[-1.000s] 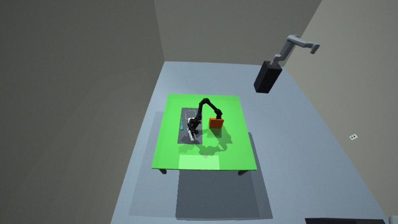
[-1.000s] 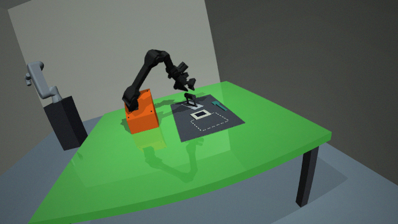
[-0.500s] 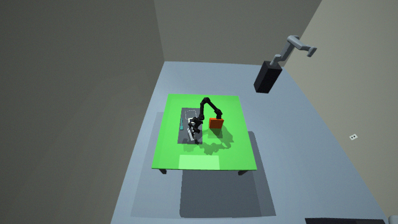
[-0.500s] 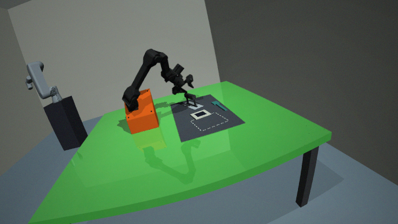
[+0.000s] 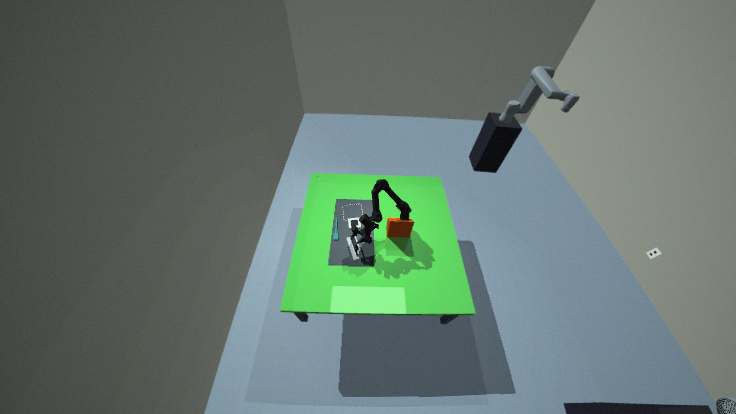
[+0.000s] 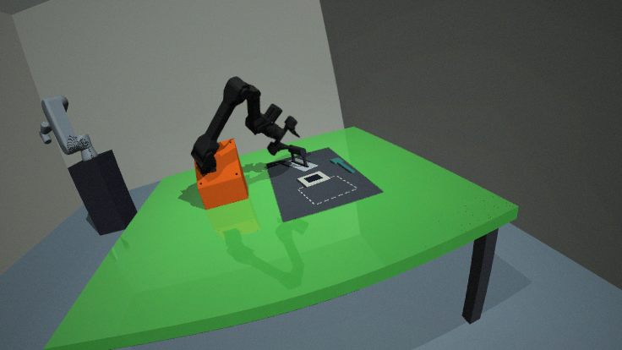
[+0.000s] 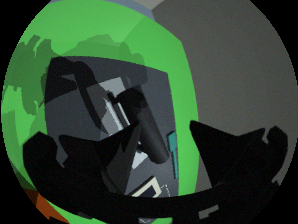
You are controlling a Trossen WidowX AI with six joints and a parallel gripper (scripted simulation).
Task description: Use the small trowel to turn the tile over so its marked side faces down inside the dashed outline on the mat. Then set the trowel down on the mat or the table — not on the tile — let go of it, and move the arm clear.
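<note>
Now: the small trowel 7 cm below my gripper tip and 3 cm to the right of it. The rest, counted from my gripper tip: dark mat (17 cm to the right, 13 cm below, 2 cm ahead); then teal t-shaped tool (16 cm ahead, 14 cm to the right, 10 cm below); then tile (23 cm to the right, 10 cm below, 2 cm ahead).
</note>
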